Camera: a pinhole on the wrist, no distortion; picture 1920 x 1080 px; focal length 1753.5 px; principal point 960.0 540.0 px. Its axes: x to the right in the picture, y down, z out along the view. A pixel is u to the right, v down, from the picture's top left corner.
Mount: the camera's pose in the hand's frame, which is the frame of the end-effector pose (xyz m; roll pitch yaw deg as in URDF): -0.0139 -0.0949 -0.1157 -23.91 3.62 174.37
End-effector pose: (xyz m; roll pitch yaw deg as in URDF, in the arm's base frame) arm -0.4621 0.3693 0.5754 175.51 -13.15 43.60
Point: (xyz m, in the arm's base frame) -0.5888 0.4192 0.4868
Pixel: 1411.0 181.0
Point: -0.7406 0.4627 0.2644
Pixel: 1568.7 676.3
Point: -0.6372 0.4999 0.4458
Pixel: 1130.9 771.4
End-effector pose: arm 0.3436 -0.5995 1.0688 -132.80 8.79 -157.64
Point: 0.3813 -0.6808 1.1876
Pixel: 907.8 637.4
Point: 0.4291 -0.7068 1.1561
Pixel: 1186.2 410.4
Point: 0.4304 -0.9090 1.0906
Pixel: 553.6 502.6
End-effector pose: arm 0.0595 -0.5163 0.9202 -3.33 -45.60 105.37
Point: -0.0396 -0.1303 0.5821
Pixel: behind the camera
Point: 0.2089 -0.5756 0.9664
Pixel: 990.3 139.0
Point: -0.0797 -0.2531 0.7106
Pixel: behind the camera
